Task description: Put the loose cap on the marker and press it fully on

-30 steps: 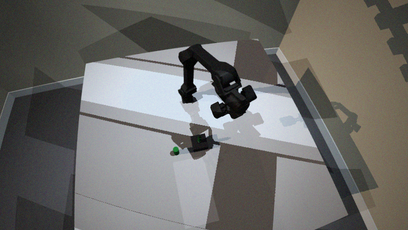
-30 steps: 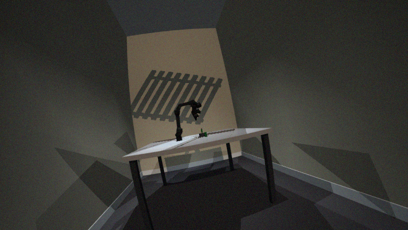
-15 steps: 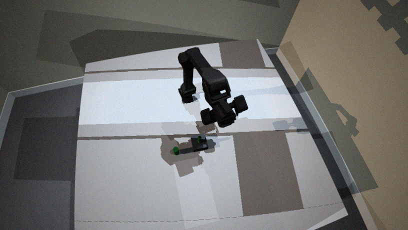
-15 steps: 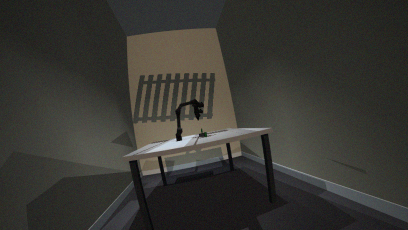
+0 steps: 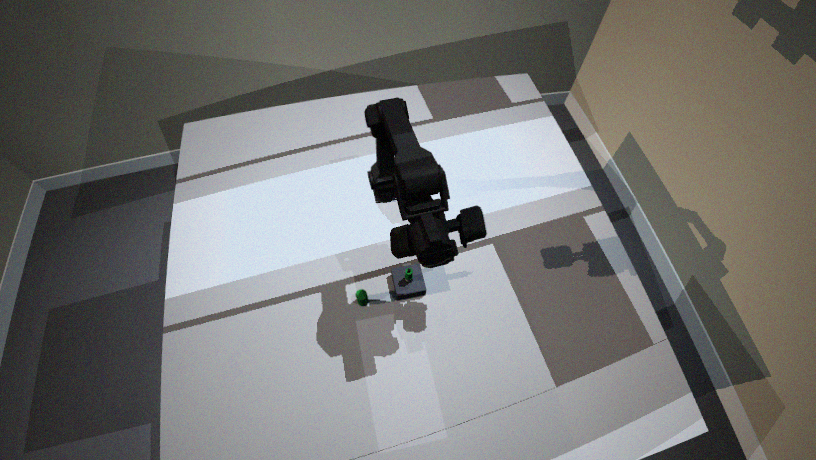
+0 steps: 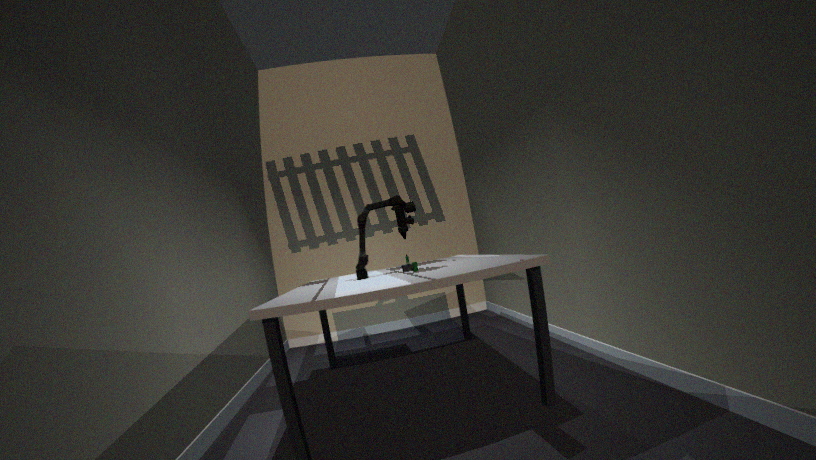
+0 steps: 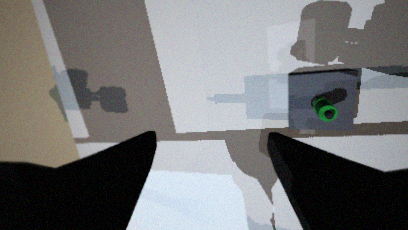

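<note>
My gripper tip is 20 cm to the left of the green cap and 19 cm above it. Round my gripper tip: green marker: 14 cm below, 8 cm to the right, 2 cm behind; dark holder block: 20 cm below, 8 cm to the right, 2 cm behind.
</note>
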